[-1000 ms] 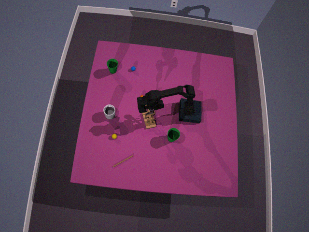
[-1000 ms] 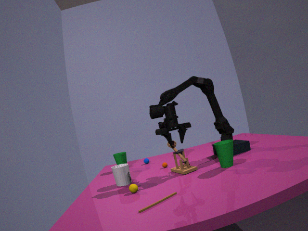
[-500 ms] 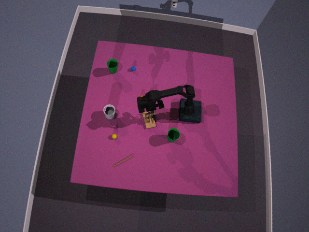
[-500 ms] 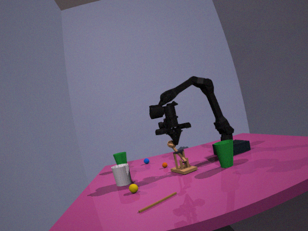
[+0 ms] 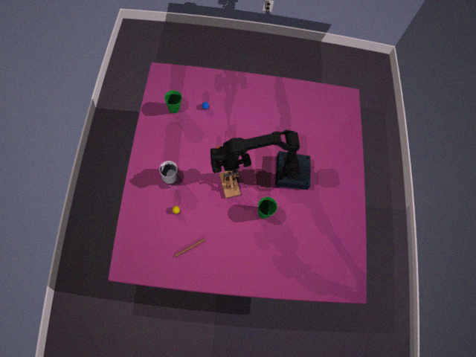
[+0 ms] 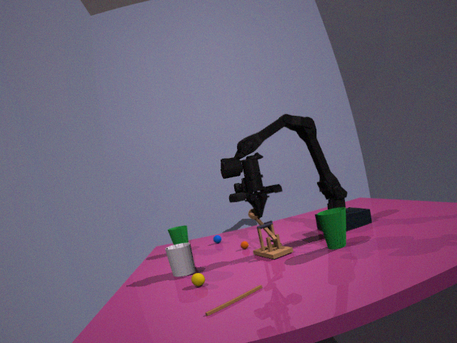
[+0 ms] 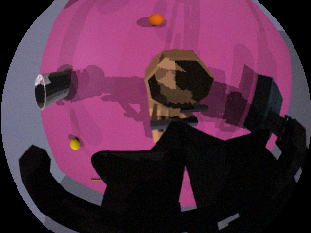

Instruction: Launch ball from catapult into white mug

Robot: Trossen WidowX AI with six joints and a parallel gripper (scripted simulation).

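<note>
My gripper tip is 6 cm above the wooden catapult, 1 cm to the left of it and 1 cm past it. From my gripper tip the other things lie so: orange ball 15 cm to the right, 12 cm below, 8 cm ahead; yellow ball 23 cm to the left, 22 cm ahead, 12 cm below; white mug 30 cm ahead, 11 cm below, 5 cm to the left.
</note>
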